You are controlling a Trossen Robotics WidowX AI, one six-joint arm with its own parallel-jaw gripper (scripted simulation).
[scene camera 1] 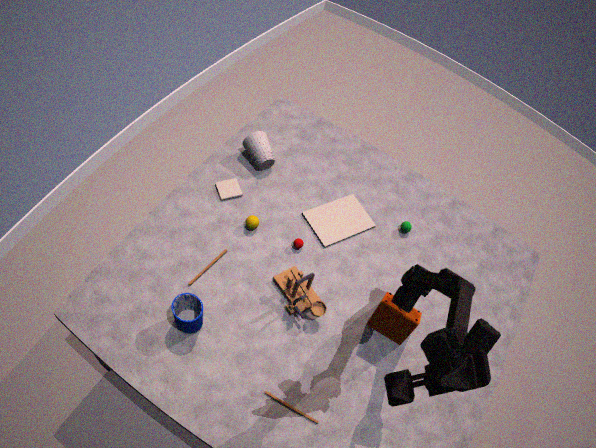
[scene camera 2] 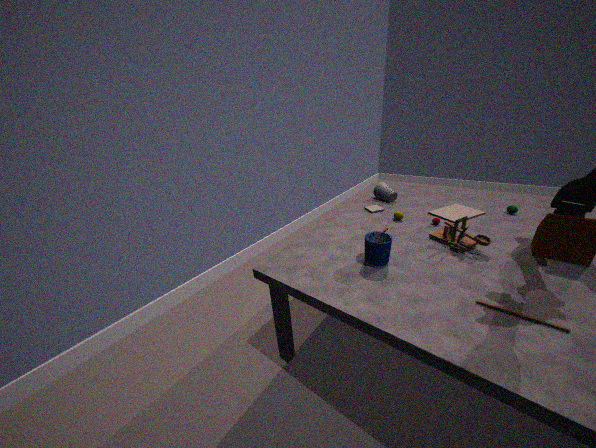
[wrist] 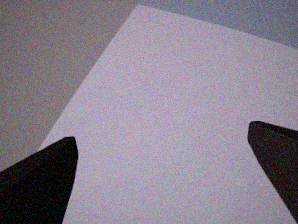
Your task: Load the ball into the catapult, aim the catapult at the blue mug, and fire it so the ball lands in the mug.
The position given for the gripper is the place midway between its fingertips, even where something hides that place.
The gripper [scene camera 1: 415, 388] is open, holding nothing. Further things: a wooden catapult [scene camera 1: 286, 282], a blue mug [scene camera 2: 377, 244] and a large flat tile [scene camera 1: 338, 220].
The wooden catapult also shows in scene camera 2 [scene camera 2: 456, 243]. The gripper is seen too in the wrist view [wrist: 164, 138]. The wrist view misses the wooden catapult: it is out of frame. The wrist view misses the blue mug: it is out of frame.
